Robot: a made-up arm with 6 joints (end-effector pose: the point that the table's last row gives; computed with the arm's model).
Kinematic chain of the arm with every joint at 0, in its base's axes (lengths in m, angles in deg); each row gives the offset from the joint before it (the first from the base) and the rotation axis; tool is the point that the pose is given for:
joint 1: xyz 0 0 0.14 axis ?
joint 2: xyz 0 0 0 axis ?
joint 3: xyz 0 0 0.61 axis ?
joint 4: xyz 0 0 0 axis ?
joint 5: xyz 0.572 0 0 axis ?
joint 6: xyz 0 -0.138 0 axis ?
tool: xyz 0 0 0
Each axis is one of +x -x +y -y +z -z.
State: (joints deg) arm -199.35 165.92 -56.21 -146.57 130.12 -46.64
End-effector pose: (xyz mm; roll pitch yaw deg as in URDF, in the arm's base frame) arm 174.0 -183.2 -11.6 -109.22 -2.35 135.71
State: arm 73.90 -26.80 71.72 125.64 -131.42 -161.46
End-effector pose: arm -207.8 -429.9 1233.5 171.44 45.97 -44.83
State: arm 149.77 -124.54 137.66 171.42 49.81 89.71
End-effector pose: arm 414.9 -399.7 -775.4 -88.33 32.47 -37.99
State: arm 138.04 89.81 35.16 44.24 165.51 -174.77
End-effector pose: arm -692.0 755.1 -268.8 58.73 -63.30 -64.82
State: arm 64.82 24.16 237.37 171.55 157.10 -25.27
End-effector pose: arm -216.2 -139.0 366.3 -167.35 -55.75 70.65
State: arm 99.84 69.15 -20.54 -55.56 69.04 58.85
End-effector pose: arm -1.6 465.9 -215.5 -58.58 20.78 44.38
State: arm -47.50 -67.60 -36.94 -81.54 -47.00 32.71
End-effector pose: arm -16.5 -12.0 546.7 28.93 -14.79 0.93
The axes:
joint 1: +z
joint 2: +y
joint 3: -y
joint 4: -x
joint 5: -y
joint 6: -x

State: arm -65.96 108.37 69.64 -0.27 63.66 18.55
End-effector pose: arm 291.4 -992.1 -410.6 -18.32 -24.93 -66.23
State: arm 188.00 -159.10 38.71 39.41 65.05 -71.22
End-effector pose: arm 713.4 207.9 -688.2 164.34 52.75 -63.97
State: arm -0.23 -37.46 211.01 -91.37 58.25 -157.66
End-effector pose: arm -709.2 6.1 142.7 132.90 28.82 -104.23
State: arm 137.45 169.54 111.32 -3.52 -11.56 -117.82
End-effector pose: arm -205.1 375.2 -950.6 123.18 69.75 139.49
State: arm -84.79 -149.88 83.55 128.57 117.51 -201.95
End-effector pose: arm 34.8 565.8 -911.3 -117.31 -44.46 18.90
